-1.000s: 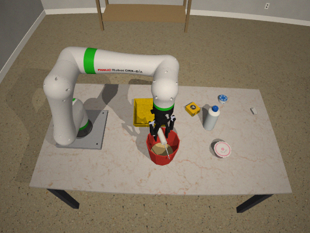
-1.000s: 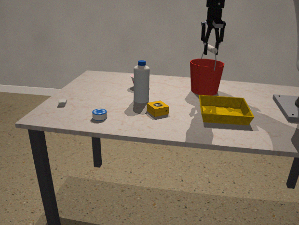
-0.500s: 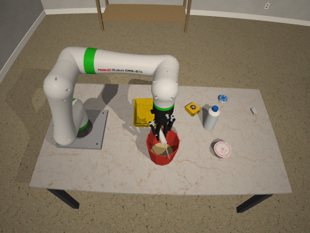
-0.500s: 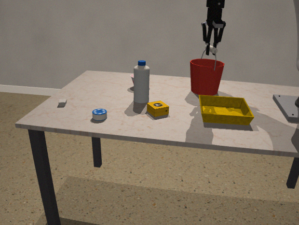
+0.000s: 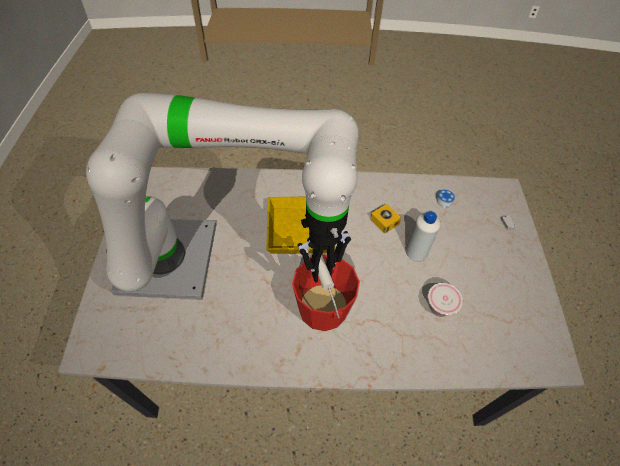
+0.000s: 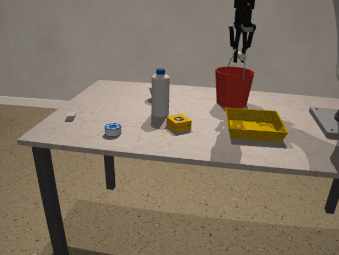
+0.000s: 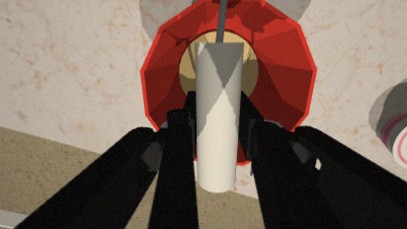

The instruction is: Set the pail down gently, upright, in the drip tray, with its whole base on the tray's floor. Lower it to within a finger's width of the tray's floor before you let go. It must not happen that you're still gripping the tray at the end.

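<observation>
Right now the red pail is 10 cm below my hand and 1 cm ahead of it. Round my hand: white bottle 33 cm ahead, 24 cm to the left, 15 cm below; drip tray 31 cm to the left, 23 cm below, 8 cm behind; pink-rimmed round dish 39 cm ahead, 20 cm below, 3 cm to the left.
</observation>
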